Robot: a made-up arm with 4 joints.
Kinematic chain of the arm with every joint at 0, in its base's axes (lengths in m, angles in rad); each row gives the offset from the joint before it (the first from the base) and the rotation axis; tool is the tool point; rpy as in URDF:
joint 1: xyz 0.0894 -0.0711 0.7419 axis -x
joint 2: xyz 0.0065 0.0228 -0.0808 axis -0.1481 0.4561 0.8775
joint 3: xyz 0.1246 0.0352 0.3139 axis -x
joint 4: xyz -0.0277 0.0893 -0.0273 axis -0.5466 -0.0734 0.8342
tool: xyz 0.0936 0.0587 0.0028 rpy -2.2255 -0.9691 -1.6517
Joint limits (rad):
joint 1: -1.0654..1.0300
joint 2: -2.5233..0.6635
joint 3: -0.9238..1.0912
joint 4: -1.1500..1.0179
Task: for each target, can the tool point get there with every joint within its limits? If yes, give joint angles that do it. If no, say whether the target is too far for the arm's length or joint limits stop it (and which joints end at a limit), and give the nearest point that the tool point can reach.
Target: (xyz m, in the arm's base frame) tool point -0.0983 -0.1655 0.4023
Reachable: no: joint limits stop it (at a limit: joint 1, joint 3) | nearest point -0.0309 -0.1904 0.7360 | short by 0.341 m
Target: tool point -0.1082 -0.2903 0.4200
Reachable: no: joint limits stop it (at a limit: joint 1, joint 3) | nearest point -0.0302 -0.2390 0.7377 | short by 0.331 m
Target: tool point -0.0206 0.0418 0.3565
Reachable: no: joint limits stop it (at a limit: joint 1, joint 2, joint 4) | nearest point 0.1320 0.1131 0.5367 | short by 0.247 m
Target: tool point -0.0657 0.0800 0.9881
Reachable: yes | joints 0.7266 -1.8130 -0.5356 -0.8195
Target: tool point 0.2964 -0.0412 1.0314
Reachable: yes | joints -0.2950 -0.0855 -0.5976 -0.7796
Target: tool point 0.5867 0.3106 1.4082
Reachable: no: too far | nearest point 0.2729 0.1318 1.0961 | short by 0.477 m
